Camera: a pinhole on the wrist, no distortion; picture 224 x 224 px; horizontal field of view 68.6 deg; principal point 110.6 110.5 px. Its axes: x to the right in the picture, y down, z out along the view. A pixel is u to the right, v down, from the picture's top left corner.
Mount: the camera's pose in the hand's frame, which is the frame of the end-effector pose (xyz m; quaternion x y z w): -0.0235 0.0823 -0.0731 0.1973 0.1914 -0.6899 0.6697
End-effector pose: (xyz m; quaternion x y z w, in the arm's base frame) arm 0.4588 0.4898 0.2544 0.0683 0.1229 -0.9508 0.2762
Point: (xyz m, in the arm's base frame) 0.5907 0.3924 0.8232
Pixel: 24.5 67.4
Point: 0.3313 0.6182 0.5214
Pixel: 150.4 118.9
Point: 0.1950 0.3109 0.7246
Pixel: 62.4 179.8
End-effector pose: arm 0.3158 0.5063 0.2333 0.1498 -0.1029 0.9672 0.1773
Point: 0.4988 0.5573 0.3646
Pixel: 144.8 71.1
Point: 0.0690 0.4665 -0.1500
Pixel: behind the camera
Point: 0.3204 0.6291 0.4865
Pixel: 132.0 177.9
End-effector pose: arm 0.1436 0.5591 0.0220 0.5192 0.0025 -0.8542 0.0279
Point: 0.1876 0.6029 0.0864
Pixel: 210.7 38.2
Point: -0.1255 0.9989 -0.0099
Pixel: 205.7 164.6
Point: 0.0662 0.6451 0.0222
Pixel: 166.8 158.0
